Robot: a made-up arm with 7 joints.
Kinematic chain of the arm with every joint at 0, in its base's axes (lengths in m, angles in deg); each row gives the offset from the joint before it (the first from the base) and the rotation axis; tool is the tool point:
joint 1: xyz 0 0 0.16 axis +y
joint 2: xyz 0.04 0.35 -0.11 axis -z
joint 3: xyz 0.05 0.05 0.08 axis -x
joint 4: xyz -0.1 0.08 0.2 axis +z
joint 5: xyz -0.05 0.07 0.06 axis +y
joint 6: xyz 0.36 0 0.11 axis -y
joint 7: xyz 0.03 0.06 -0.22 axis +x
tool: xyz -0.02 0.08 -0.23
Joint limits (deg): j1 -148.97..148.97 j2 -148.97..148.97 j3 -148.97..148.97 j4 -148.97..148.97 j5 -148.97..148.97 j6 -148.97..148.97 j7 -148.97..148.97
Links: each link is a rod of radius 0.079 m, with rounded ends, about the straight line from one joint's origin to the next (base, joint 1, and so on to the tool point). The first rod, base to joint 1, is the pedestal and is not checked.
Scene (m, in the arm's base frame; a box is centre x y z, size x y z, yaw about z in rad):
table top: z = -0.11
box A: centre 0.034 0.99 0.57 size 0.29 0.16 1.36 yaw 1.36
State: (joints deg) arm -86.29 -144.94 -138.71 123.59 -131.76 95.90 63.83
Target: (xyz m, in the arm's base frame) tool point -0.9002 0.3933 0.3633
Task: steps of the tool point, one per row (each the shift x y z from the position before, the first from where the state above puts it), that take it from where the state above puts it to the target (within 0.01 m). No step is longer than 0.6 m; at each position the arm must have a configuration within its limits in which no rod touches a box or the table.
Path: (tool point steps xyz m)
1: -0.1069 0.1374 0.5319
2: -0.4582 -0.0173 0.3814
3: -0.5191 0.0577 0.0290
4: -0.4553 0.0101 -0.2554
5: -0.2459 -0.0430 -0.4537

